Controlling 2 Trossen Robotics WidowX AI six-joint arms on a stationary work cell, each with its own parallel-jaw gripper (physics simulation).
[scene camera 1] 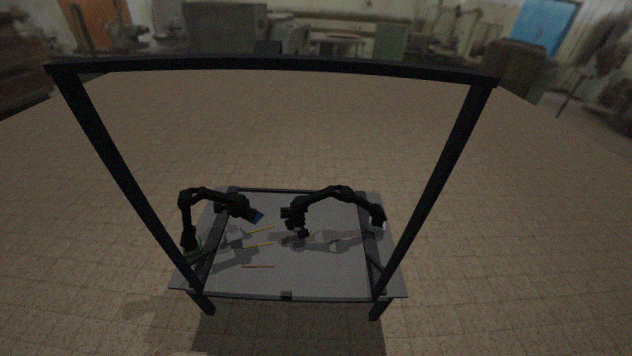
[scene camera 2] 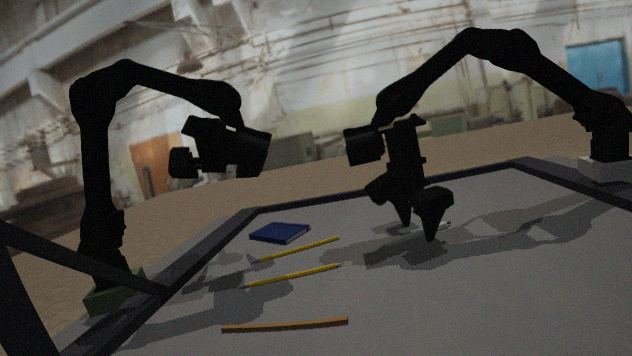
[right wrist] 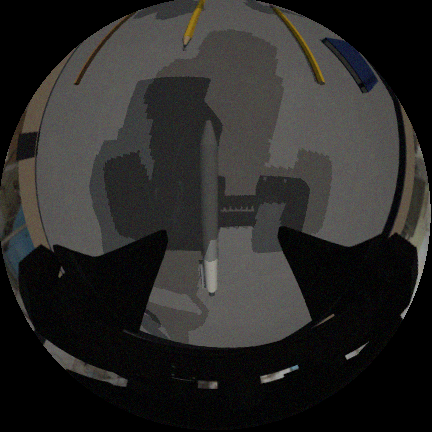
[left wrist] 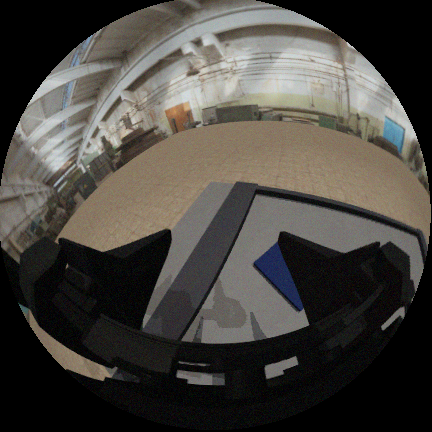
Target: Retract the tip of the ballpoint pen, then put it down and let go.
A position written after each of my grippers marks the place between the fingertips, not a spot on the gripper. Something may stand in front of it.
Observation:
My left gripper (scene camera 2: 217, 176) is open and holds nothing. Also in view: a blue notebook (scene camera 2: 276, 232). My right gripper (scene camera 2: 417, 233) is open and holds nothing. Further things: a raised dark rim (scene camera 2: 565, 176) and a black frame posts (scene camera 1: 477, 96).
The blue notebook also shows in the left wrist view (left wrist: 271, 264). My left gripper is seen too in the left wrist view (left wrist: 226, 236). My right gripper shows as well in the right wrist view (right wrist: 223, 234).

